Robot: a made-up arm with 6 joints.
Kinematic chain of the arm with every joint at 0, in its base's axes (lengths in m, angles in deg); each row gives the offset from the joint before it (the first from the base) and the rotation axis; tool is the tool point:
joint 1: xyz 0 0 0.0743 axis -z
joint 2: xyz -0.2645 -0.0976 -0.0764 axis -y
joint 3: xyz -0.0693 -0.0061 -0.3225 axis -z
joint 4: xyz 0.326 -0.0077 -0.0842 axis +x
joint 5: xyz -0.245 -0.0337 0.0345 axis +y
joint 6: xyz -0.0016 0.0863 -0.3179 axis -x
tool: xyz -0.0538 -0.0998 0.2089
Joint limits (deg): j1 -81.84..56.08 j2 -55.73..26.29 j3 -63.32..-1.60 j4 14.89..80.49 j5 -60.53..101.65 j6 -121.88..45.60
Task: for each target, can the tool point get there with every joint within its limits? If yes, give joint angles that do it. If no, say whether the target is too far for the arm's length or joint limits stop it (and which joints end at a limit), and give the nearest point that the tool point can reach.
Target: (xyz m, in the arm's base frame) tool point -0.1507 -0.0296 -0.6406
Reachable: yes | joints -38.00 3.43 -14.10 69.00 -36.56 -51.87
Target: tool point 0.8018 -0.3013 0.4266
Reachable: no: joint limits stop it (at a limit: joint 1, joint 2, joint 4, joint 5, joint 6) | nearest point 0.4247 -0.6433 0.0308 | short by 0.645 m
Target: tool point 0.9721 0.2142 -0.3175
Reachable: no: joint limits stop it (at a limit: joint 2, joint 3, joint 4, joint 5, joint 6) | nearest point 0.4254 0.0937 -0.4230 | short by 0.570 m
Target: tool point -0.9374 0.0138 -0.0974
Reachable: yes | joints 17.35 -47.15 -7.81 40.78 74.21 -83.23
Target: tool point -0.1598 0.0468 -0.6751
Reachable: yes | joints -7.06 3.76 -34.68 53.03 -38.00 -54.73
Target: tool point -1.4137 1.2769 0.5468
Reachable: no: too far | nearest point -0.7706 0.6961 0.0405 | short by 1.004 m
